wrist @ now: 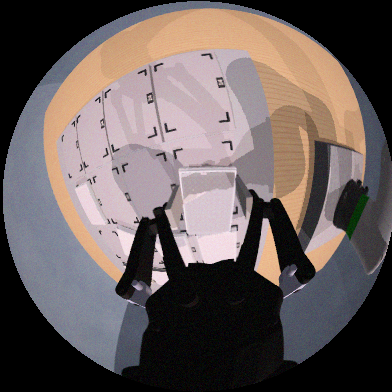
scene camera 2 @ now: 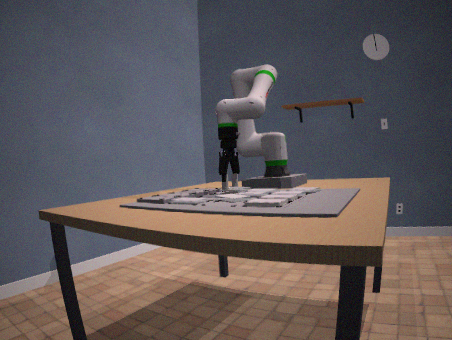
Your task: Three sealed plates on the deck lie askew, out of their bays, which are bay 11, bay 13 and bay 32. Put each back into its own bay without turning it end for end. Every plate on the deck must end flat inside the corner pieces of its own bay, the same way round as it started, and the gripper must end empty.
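Places are measured from the arm's base along level axes (x back, y right, z up), in millimetres.
Pixels of known places: gripper, fingertip midpoint: (wrist: 207, 188) (scene camera 2: 230, 188); arm's base, origin of the base link: (wrist: 345, 203) (scene camera 2: 277, 176).
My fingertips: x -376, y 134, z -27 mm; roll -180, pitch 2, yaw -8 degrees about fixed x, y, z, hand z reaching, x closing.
For each thing: its top centre in the pictures, then the offset to it from my fingertips. Level surfaces: height alone.
- pale sealed plate, middle of its top: (wrist: 207, 207) (scene camera 2: 235, 186) dz +11, dx -8, dy -28 mm
- deck, its level: dz -18 mm
- pale plate, middle of its top: (wrist: 88, 206) (scene camera 2: 188, 199) dz -3, dx -317, dy +44 mm
- wooden table, its level: dz -28 mm
My gripper (scene camera 2: 230, 187) (wrist: 207, 188) is shut on a pale sealed plate (wrist: 207, 212), one finger at each long side. The fingertips are low, close over the deck (scene camera 2: 345, 201) (wrist: 253, 125). In the wrist view the held plate looks square to the black corner pieces (wrist: 228, 145) showing beyond its far edge. Its underside is hidden, so I cannot tell whether it touches the deck; the bay's number is hidden too. Another pale plate (wrist: 90, 204) lies at the deck's left, with more plates (wrist: 216, 246) (scene camera 2: 265, 202) nearer the gripper body. I cannot tell which are askew.
Bays with black corner pieces and small number labels (wrist: 220, 82) lie beyond the held plate. The grey robot base plinth (scene camera 2: 295, 180) (wrist: 340, 170) stands beside the deck on the wooden table (scene camera 2: 200, 227) (wrist: 285, 95). A wall shelf (scene camera 2: 325, 104) hangs behind the arm.
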